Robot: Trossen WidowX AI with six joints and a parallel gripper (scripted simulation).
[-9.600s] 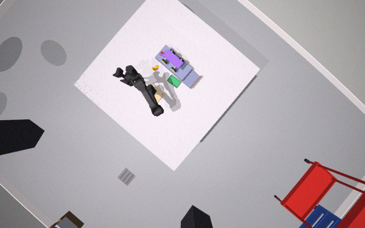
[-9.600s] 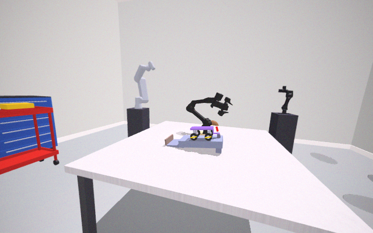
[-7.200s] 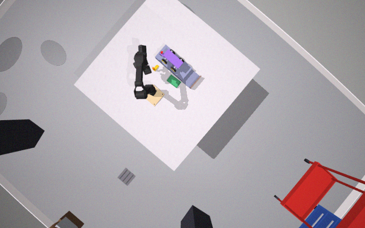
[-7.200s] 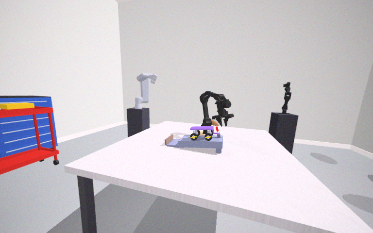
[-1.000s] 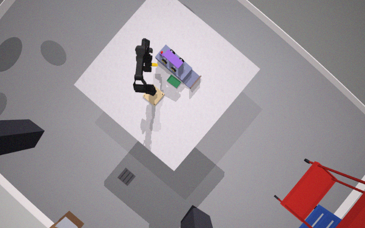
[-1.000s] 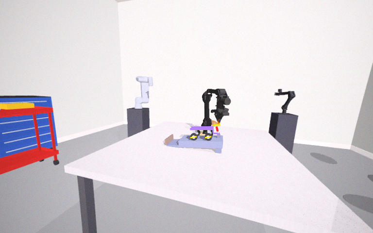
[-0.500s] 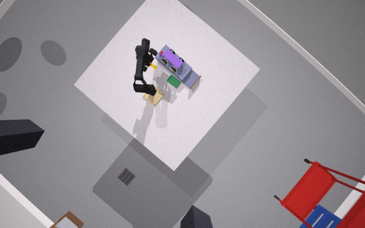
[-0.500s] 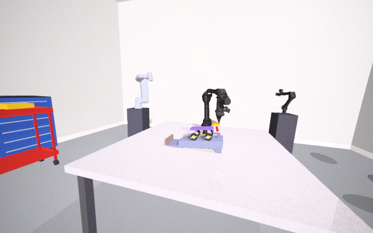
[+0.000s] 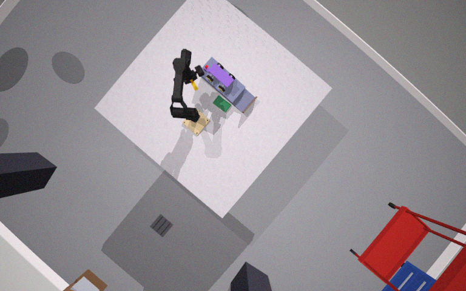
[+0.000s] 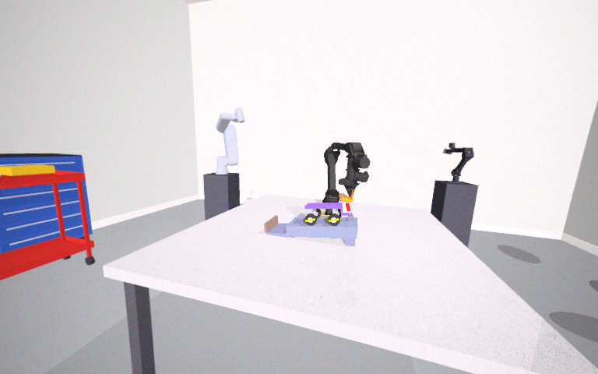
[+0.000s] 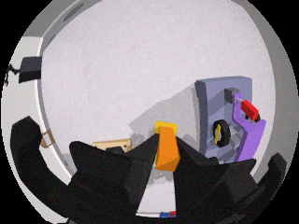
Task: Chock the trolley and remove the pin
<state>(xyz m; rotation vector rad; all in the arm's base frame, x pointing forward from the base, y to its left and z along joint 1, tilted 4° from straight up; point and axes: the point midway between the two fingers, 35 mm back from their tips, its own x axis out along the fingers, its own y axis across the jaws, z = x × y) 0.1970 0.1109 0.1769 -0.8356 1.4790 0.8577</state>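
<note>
Now: gripper tip 1 cm past the yellow chock, 2 cm to the left of it and 1 cm above it. Also, from my gripper tip: stop pin: 14 cm ahead, 1 cm to the right, 4 cm below; then purple trolley: 15 cm ahead, 13 cm to the right, 6 cm below; then blue-grey ramp: 15 cm ahead, 13 cm to the right, 13 cm below.
</note>
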